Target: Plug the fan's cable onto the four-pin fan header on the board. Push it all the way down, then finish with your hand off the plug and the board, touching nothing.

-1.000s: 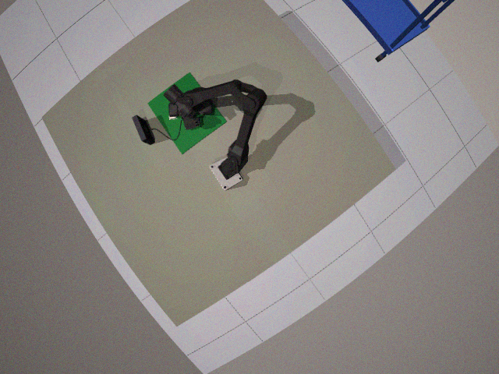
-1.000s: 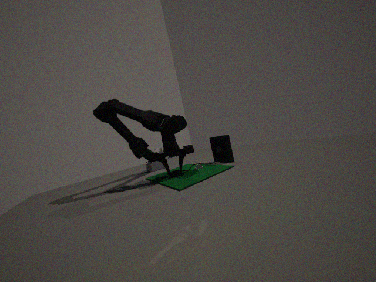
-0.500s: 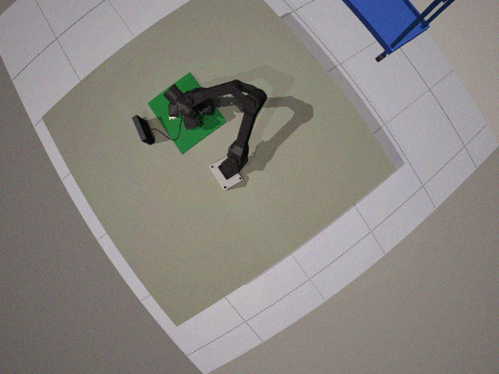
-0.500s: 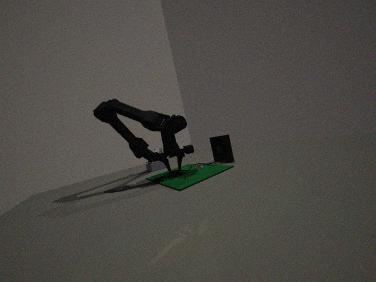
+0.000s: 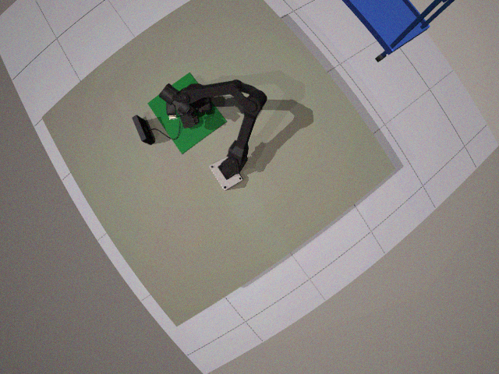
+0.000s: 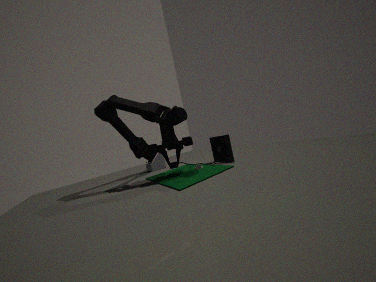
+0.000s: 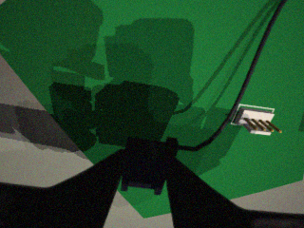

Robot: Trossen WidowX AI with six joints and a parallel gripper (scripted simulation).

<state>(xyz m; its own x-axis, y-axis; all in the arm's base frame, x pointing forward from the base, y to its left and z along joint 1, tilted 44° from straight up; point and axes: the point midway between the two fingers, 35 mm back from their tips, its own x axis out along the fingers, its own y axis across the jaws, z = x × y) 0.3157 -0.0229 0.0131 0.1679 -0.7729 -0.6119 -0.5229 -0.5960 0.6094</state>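
The green board is 60 mm below my gripper tip, 40 mm to the left of it and 10 mm ahead of it. Also, from my gripper tip: black fan: 230 mm to the left, 40 mm ahead, 20 mm above; black plug: 10 mm ahead; white four-pin header: 100 mm to the left, 40 mm below, 30 mm ahead.
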